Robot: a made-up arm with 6 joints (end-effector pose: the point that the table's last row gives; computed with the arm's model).
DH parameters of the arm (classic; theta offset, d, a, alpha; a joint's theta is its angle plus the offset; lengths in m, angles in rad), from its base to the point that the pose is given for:
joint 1: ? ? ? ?
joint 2: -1.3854 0 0.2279 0
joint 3: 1.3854 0 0.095 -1.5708
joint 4: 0 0.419 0 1.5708
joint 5: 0 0 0.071 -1.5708
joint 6: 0 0.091 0 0
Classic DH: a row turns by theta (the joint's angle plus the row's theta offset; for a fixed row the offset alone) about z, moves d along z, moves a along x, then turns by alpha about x.
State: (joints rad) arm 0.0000 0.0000 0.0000 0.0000 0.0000 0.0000
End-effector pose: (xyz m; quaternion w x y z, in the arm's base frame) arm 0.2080 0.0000 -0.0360 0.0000 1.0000 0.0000 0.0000
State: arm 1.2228 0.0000 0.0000 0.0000 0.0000 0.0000
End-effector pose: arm 0.0709 0.1955 -0.0360 0.0000 0.8188 0.5740 0.0000
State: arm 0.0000 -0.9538 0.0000 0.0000 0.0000 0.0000
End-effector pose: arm 0.3536 0.0000 0.2542 0.0000 0.8884 0.0000 0.4590
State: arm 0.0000 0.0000 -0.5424 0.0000 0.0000 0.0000
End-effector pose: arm 0.4474 0.0000 0.1229 0.0000 0.9635 0.0000 0.2679
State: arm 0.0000 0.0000 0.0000 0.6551 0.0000 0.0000
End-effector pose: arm 0.1933 -0.0433 -0.0360 0.0000 0.9468 -0.3217 0.0000
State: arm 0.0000 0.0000 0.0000 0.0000 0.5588 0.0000
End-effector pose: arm 0.1490 0.0000 -0.0598 0.0000 0.9612 0.0000 -0.2758
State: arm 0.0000 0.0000 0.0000 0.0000 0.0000 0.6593
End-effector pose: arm 0.2080 0.0000 -0.0360 0.0000 0.9462 -0.3237 0.0000
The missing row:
joint 1: 0 0.25 0 -1.5708
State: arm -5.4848 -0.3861 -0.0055 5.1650 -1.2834 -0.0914
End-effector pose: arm 0.0910 0.2318 0.1793 0.4326 -0.3062 -0.6762 -0.5117
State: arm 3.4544 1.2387 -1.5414 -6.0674 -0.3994 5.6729
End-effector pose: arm -0.5316 -0.1493 -0.1126 0.3373 0.3194 -0.8838 -0.0558
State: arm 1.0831 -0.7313 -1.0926 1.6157 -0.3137 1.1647
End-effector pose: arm 0.2377 0.2443 0.6537 0.7604 -0.3108 0.5395 0.1849
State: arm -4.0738 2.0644 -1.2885 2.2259 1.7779 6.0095
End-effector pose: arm -0.0429 -0.0801 -0.3392 0.1042 0.7859 -0.1332 -0.5948
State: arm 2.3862 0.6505 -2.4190 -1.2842 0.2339 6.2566
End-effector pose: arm -0.5131 0.4200 0.6122 0.3218 0.0963 -0.6537 -0.6781
